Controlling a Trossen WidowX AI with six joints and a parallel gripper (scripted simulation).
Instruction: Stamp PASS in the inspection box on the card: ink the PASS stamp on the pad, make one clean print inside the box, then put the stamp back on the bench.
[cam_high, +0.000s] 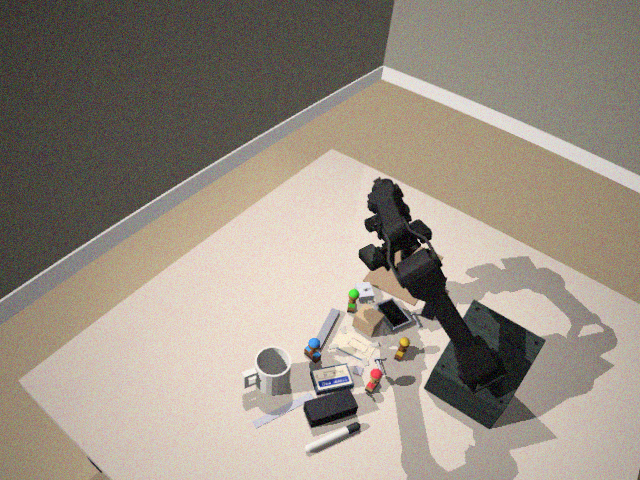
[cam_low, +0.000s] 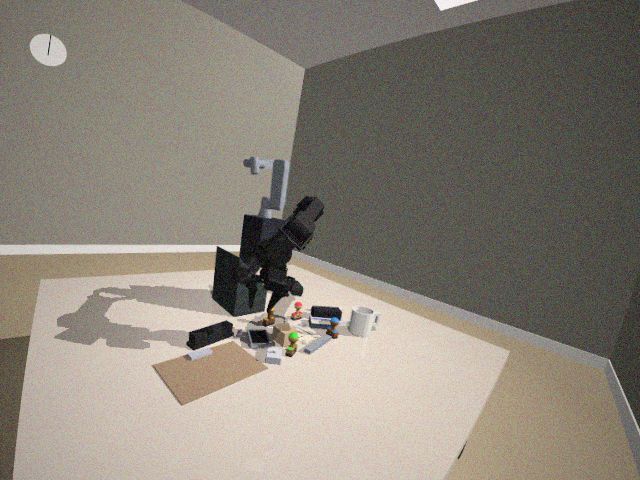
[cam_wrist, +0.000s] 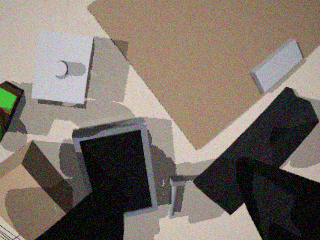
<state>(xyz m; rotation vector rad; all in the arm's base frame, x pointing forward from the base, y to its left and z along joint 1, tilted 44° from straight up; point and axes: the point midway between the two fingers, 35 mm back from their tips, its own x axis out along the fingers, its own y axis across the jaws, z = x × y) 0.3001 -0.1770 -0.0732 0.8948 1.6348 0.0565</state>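
Now: gripper tip 7 cm short of the green stamp, 8 cm to the right of it and 11 cm above it. From my gripper tip the other things lie so: cardboard box: 11 cm to the left, 11 cm below; then yellow stamp: 11 cm behind, 15 cm to the left, 11 cm below; then ink pad: 4 cm behind, 5 cm to the left, 12 cm below.
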